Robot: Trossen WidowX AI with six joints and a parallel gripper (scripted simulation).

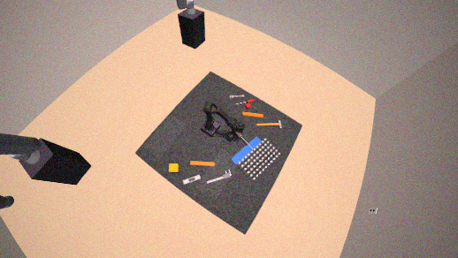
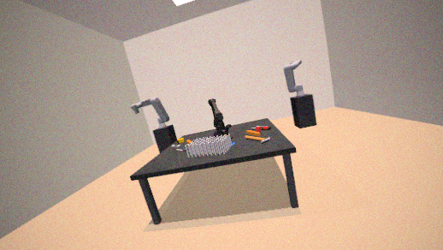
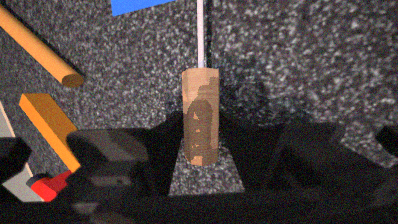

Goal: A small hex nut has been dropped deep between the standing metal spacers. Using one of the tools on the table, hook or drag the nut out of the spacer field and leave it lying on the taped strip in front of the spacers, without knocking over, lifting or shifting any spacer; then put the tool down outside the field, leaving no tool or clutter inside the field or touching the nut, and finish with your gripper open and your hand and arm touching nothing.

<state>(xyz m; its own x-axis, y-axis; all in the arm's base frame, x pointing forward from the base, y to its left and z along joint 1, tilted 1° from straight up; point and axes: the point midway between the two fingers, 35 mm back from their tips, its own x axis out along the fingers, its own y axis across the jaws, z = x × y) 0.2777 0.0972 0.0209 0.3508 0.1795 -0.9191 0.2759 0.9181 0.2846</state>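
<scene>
My gripper tip is now 16 cm short of the blue taped strip, 9 cm to the left of it and 3 cm above it. Also, from my gripper tip: hook tool 10 cm ahead, 3 cm to the right.
</scene>
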